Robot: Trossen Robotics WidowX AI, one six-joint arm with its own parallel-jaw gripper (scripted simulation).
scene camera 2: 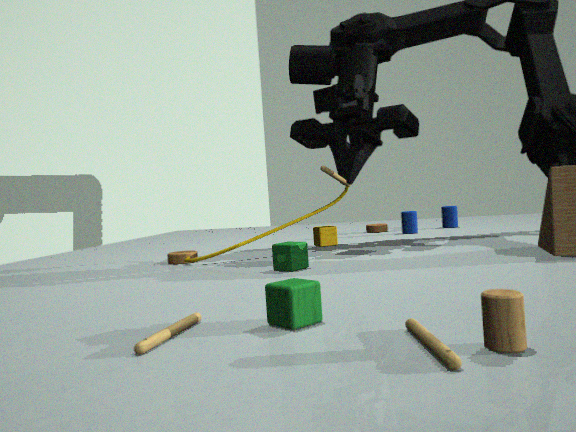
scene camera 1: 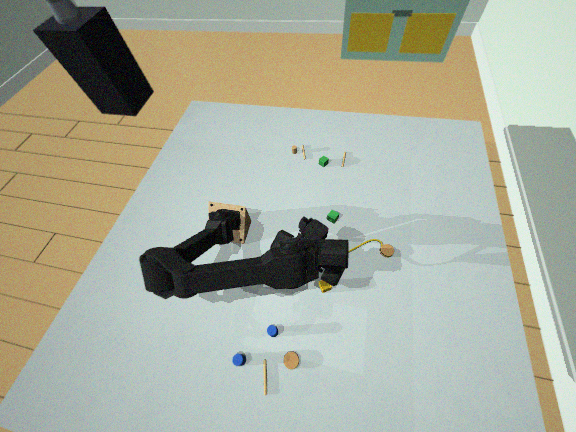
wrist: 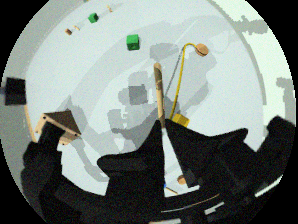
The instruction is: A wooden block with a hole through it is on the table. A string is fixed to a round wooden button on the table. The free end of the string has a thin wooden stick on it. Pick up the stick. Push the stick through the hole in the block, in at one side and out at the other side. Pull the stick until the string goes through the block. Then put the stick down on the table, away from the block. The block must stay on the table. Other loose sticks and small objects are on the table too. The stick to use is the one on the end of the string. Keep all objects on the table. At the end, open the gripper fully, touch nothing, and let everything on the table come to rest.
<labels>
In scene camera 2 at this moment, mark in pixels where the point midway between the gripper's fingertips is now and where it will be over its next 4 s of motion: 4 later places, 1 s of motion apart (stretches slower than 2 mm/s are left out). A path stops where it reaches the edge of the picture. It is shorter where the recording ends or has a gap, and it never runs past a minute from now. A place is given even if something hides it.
My gripper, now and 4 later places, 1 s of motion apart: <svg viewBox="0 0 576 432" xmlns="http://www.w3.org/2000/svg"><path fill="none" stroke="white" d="M346 183L354 198L357 213L367 232L368 239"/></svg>
</labels>
